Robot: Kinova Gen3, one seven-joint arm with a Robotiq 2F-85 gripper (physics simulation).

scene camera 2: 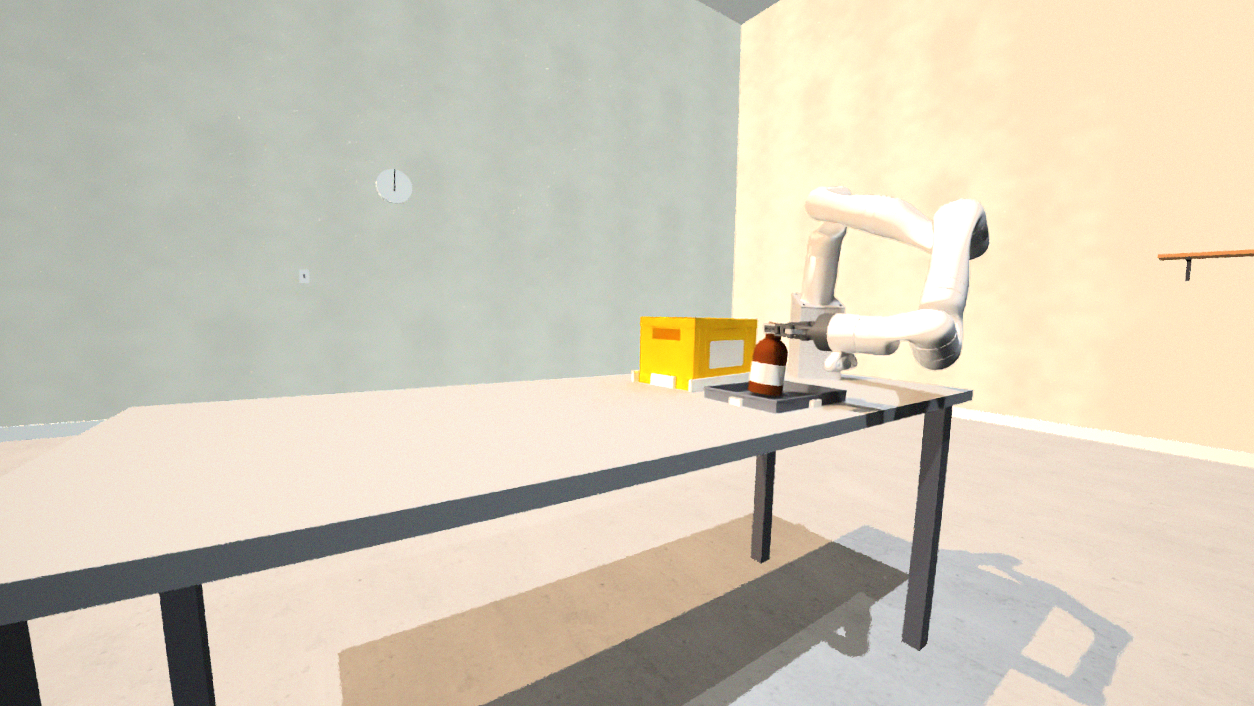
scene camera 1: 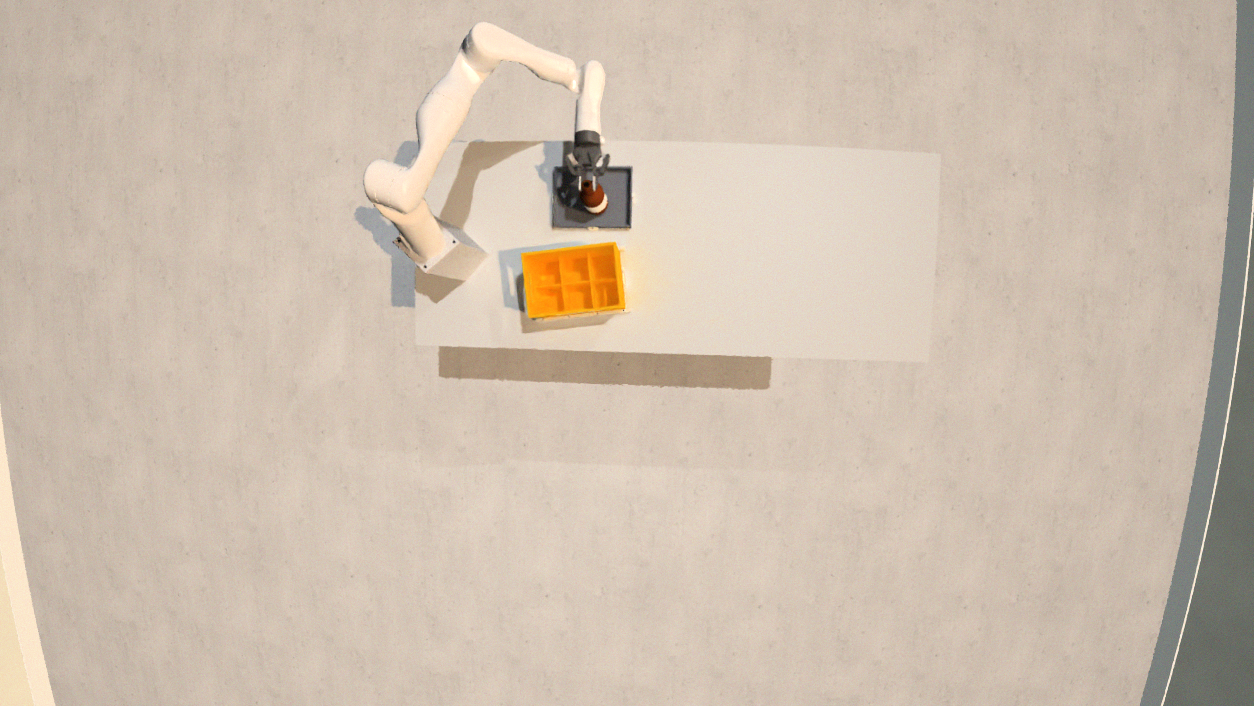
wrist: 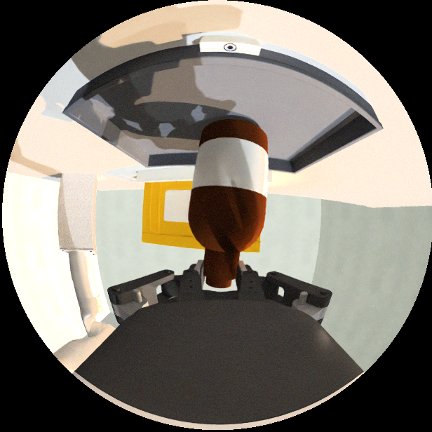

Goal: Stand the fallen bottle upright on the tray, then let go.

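Where they show: gripper, between the fingertips: (scene camera 2: pixel 769 328) (scene camera 1: pixel 587 190); arm's base, origin of its link: (scene camera 2: pixel 816 300) (scene camera 1: pixel 428 242).
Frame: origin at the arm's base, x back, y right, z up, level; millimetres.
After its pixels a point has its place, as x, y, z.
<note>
The brown bottle (scene camera 1: pixel 593 194) @(-447, -164, -104) (scene camera 2: pixel 768 352) @(-466, -195, -131) (wrist: pixel 230 212) with a white label stands about upright, neck up, within the outline of the dark tray (scene camera 1: pixel 619 194) @(-514, -204, -232) (scene camera 2: pixel 789 404) @(-511, -287, -224) (wrist: pixel 300 95). In the second scene view its base looks to be at or very close to the tray floor; contact cannot be told for certain. My gripper (scene camera 1: pixel 588 183) @(-432, -168, -80) (scene camera 2: pixel 773 329) @(-432, -168, -80) (wrist: pixel 219 268) comes in nearly level from the table's edge side and is shut on the bottle's neck, with one finger on each side.
A yellow crate (scene camera 1: pixel 572 249) @(-397, 4, -63) (scene camera 2: pixel 666 355) @(-531, 68, -159) (wrist: pixel 152 215) with six compartments stands beside the tray, on the side away from my wrist. The arm's base (scene camera 1: pixel 456 256) @(-53, 29, -62) (scene camera 2: pixel 816 313) @(-46, -34, -41) (wrist: pixel 77 212) is at one end of the white table (scene camera 1: pixel 789 254) @(-1071, -30, -238) (scene camera 2: pixel 394 456) @(-1191, -212, -238).
</note>
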